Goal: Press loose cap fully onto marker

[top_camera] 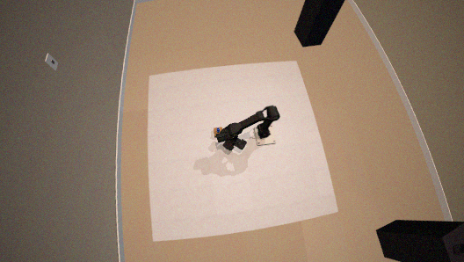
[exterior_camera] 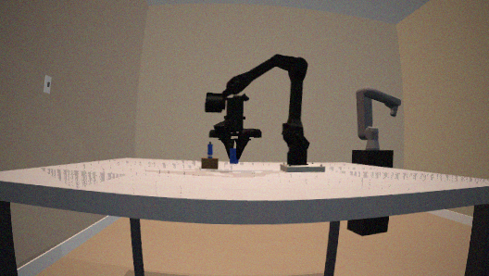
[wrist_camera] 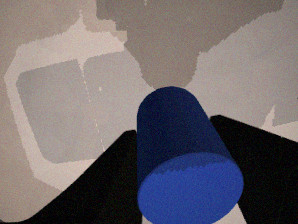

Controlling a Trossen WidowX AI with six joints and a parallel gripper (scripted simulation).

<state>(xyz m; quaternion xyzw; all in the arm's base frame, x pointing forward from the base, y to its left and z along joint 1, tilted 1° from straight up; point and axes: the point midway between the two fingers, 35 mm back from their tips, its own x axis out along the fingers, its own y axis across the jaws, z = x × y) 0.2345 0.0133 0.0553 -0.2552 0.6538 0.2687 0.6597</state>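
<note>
Now: the marker collar 70 mm ahead of my gripper tip, 110 mm to the right of it and 20 mm above it. From my gripper tip the other things lie so: holder block (70 mm ahead, 110 mm to the right, 20 mm below); blue cap (10 mm above).
</note>
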